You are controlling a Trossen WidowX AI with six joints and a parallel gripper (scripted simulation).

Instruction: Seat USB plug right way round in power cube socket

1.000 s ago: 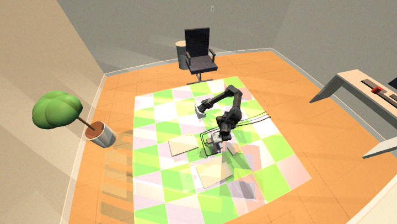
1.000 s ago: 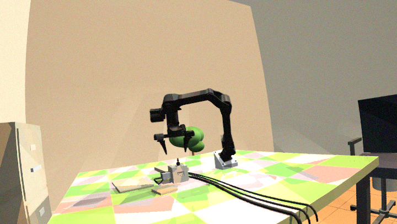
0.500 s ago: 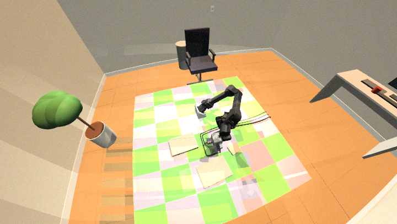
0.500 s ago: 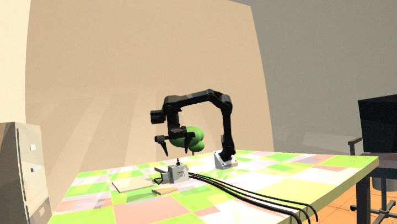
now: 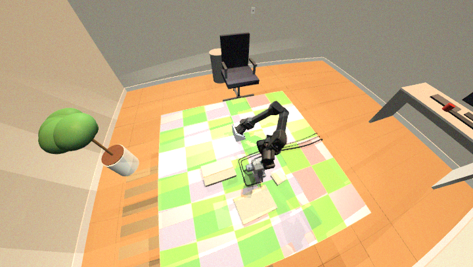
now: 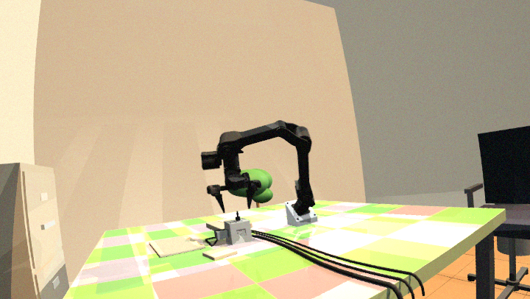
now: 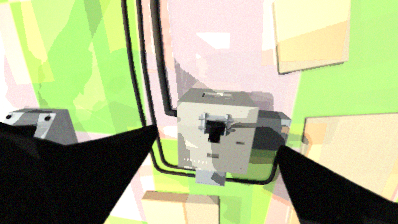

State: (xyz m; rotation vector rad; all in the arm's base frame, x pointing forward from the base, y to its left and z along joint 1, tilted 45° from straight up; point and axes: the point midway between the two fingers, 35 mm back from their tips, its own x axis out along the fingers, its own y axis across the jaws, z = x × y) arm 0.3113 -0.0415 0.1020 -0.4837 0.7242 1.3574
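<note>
Right now my gripper tip is 2 cm above the dark USB plug.
</note>
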